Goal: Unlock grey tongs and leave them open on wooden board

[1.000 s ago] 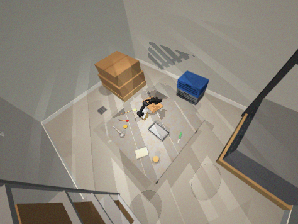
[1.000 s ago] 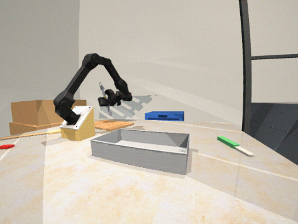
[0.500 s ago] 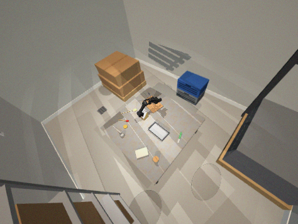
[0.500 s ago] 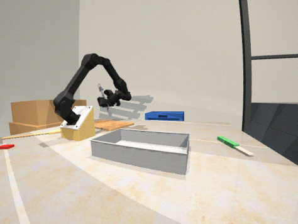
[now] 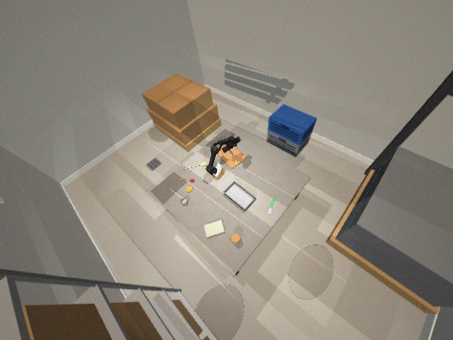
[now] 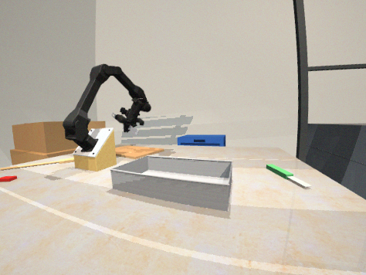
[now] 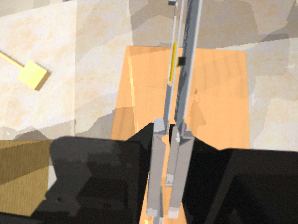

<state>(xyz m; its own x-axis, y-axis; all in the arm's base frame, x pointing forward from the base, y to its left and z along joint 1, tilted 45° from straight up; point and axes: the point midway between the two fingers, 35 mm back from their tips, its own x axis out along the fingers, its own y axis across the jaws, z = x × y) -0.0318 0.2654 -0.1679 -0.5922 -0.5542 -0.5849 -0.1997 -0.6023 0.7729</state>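
Right now my gripper tip is 12 cm above the wooden board, 3 cm to the right of it and 1 cm short of it. Also, from my gripper tip: green-handled tool: 78 cm ahead, 28 cm to the right, 12 cm below; then red brush: 55 cm to the right, 17 cm behind, 12 cm below; then grey roasting tin: 45 cm ahead, 37 cm to the right, 10 cm below.
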